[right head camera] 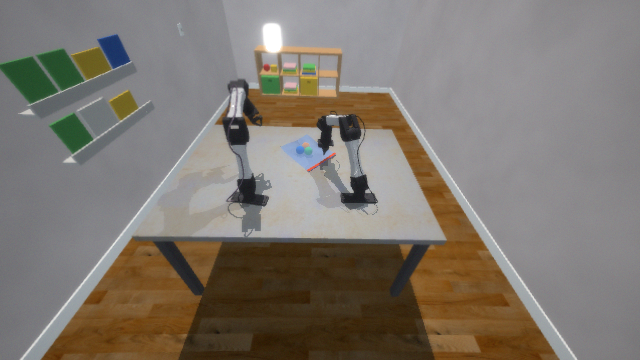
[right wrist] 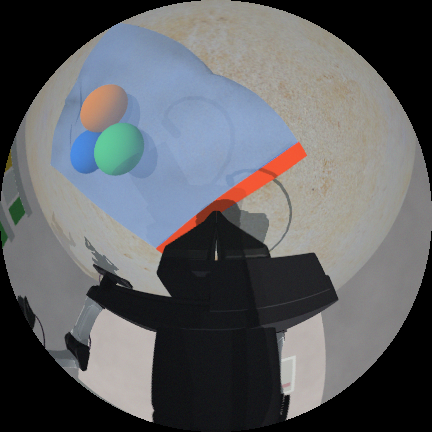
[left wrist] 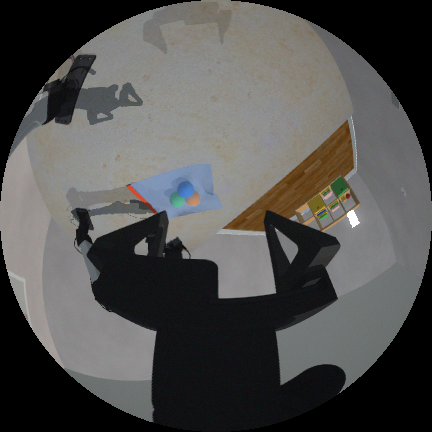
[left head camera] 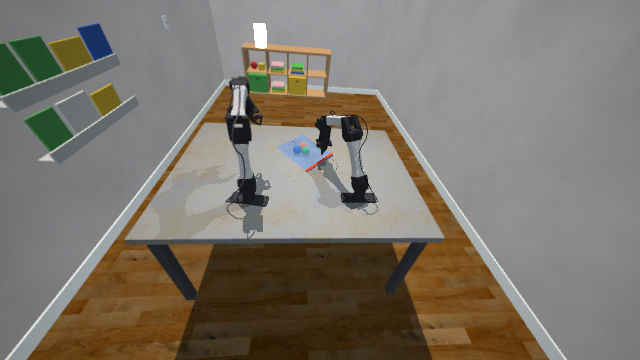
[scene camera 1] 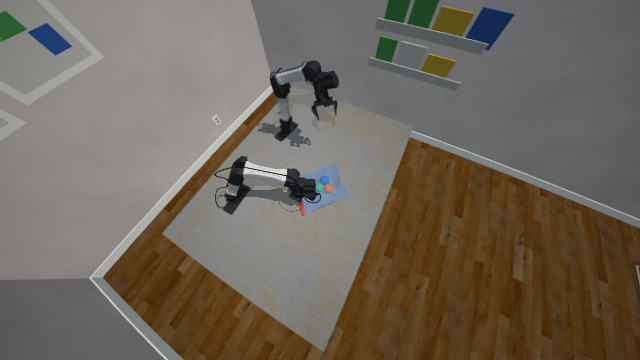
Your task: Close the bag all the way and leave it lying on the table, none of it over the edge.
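A translucent blue bag (left head camera: 289,148) (right head camera: 292,148) (scene camera 1: 336,197) (left wrist: 201,175) (right wrist: 165,65) lies on the table, off the table's edges. Its mouth has a red-orange strip (left head camera: 314,166) (right head camera: 317,166) (scene camera 1: 302,209) (left wrist: 138,195) (right wrist: 275,166), which looks nearly straight; the right gripper hides part of it. Blue (right wrist: 85,154), green (right wrist: 117,147) and orange (right wrist: 102,107) balls are in the bag. My right gripper (left head camera: 323,151) (right head camera: 325,152) (right wrist: 215,216) is shut, its tips at the strip's middle; contact is unclear. My left gripper (scene camera 1: 327,116) (left wrist: 215,215) is open, raised away from the bag.
The pale table (left head camera: 200,220) (right head camera: 200,220) (scene camera 1: 280,280) carries both arm bases. The wooden floor (scene camera 1: 450,250) lies beyond its edge. A wooden shelf unit (left head camera: 286,49) (right head camera: 298,51) stands behind the table. Wall ledges with coloured panels are at the left of the head views.
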